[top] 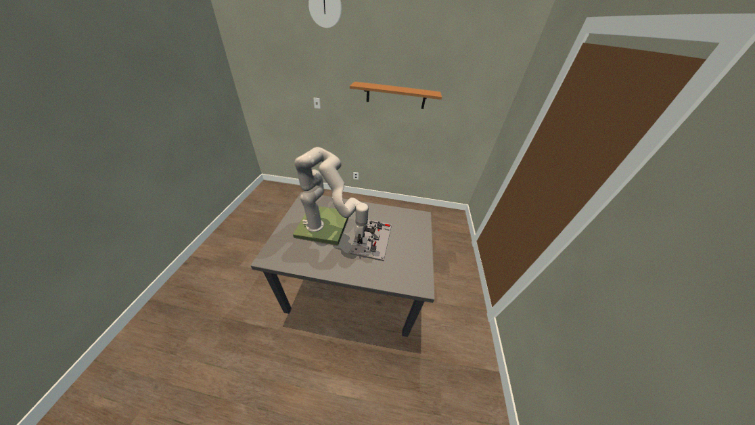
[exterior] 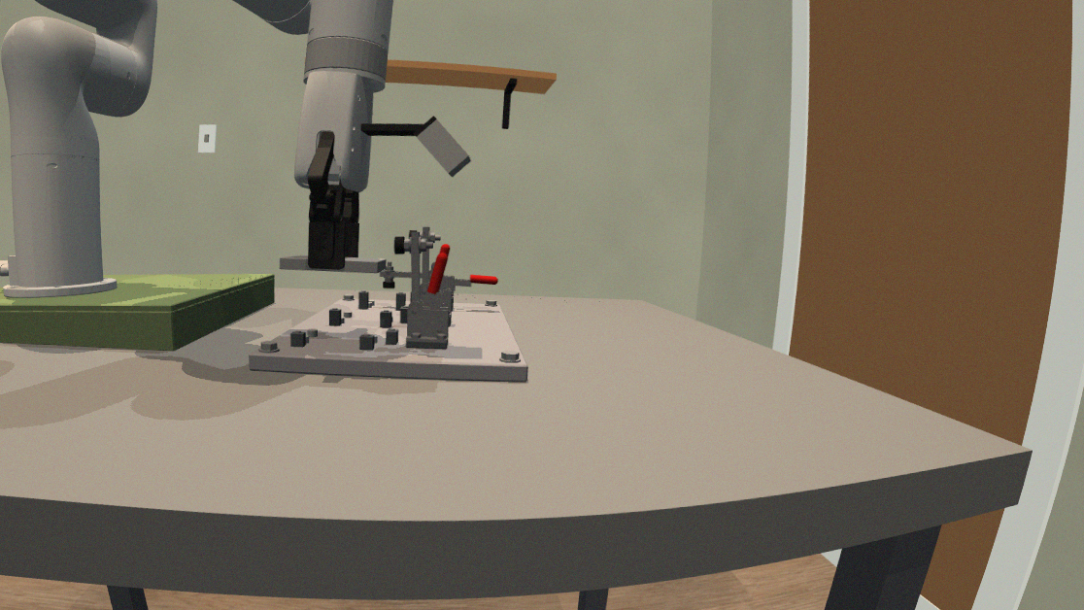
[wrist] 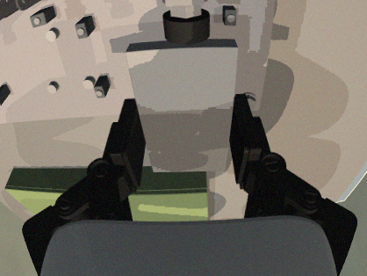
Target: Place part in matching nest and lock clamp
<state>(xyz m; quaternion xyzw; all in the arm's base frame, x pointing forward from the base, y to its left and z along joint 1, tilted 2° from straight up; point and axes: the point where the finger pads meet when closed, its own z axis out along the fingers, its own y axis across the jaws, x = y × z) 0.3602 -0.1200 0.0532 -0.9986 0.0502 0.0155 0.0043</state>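
Right now the flat grey part is 2 cm below my hand. Also, from my hand: fixture plate 10 cm to the left, 9 cm below, 7 cm ahead.
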